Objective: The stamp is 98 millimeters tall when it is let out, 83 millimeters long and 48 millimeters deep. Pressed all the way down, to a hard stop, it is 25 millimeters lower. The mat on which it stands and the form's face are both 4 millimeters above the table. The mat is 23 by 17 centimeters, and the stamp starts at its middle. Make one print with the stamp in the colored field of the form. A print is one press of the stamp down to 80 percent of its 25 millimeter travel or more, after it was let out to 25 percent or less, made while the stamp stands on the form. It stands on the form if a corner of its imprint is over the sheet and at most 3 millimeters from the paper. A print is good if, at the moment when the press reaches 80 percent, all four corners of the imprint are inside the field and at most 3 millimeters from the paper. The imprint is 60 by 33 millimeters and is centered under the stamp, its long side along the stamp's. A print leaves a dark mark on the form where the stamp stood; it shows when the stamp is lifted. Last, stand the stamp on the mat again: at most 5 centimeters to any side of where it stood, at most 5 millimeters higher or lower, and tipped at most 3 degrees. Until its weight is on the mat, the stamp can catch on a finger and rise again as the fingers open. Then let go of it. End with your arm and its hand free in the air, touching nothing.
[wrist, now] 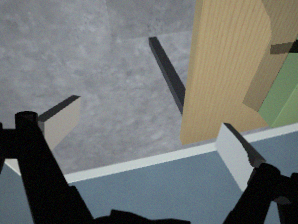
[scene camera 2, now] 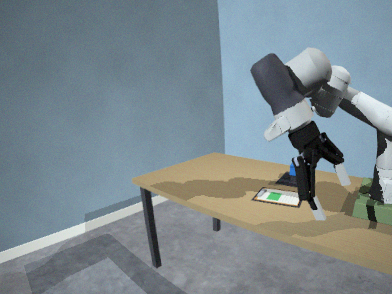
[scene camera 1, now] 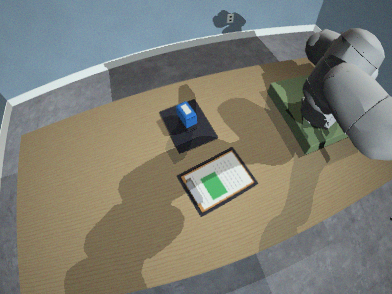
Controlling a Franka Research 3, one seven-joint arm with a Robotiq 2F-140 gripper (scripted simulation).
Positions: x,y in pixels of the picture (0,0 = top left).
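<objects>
There is a dark mat (scene camera 1: 184,141) at 98 cm from the lens. I can also see a form (scene camera 1: 211,184), and that form is 89 cm from the lens.
</objects>
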